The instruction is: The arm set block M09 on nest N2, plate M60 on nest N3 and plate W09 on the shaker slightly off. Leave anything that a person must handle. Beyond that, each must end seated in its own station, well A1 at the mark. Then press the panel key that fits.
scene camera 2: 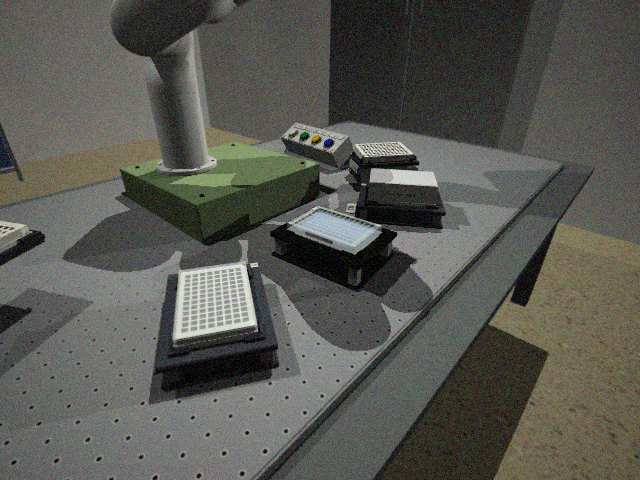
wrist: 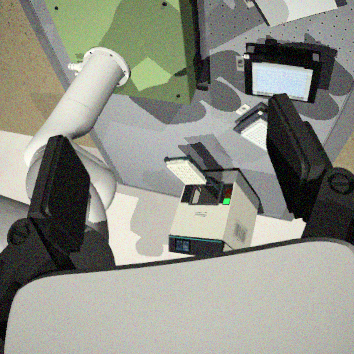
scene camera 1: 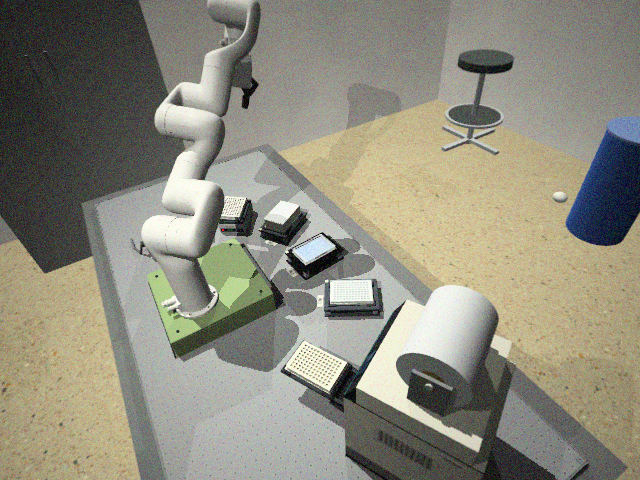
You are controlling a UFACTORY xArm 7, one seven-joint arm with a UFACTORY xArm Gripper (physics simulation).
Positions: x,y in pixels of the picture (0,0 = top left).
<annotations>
my gripper: wrist; scene camera 1; not seen in scene camera 2 (out of frame)
blue-tinted plate: scene camera 2; wrist; scene camera 1 315,248
same spot on blue-tinted plate: (scene camera 2: 336,230) = (wrist: 285,85)
same spot on my gripper: (scene camera 1: 247,92) = (wrist: 300,236)
</annotations>
